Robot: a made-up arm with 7 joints. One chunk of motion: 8 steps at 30 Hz.
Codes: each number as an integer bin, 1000 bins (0 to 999) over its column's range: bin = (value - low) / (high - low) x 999, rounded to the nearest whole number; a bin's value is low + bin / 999 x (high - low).
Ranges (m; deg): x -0.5..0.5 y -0.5..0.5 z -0.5..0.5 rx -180..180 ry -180..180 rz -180..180
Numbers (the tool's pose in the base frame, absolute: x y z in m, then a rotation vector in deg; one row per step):
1: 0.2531 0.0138 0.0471 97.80 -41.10 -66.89
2: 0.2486 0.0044 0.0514 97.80 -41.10 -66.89
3: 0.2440 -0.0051 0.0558 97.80 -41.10 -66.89
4: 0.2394 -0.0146 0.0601 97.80 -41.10 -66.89
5: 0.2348 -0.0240 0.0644 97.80 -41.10 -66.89
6: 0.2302 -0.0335 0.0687 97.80 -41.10 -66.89
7: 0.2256 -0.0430 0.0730 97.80 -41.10 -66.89
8: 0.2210 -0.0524 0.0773 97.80 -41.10 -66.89
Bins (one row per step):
1: 752 513 547 771 385 314
2: 748 504 551 771 385 314
3: 743 494 555 771 385 314
4: 739 485 560 771 385 314
5: 734 476 564 771 385 314
6: 729 466 568 771 385 314
7: 725 457 572 771 385 314
8: 720 447 577 771 385 314

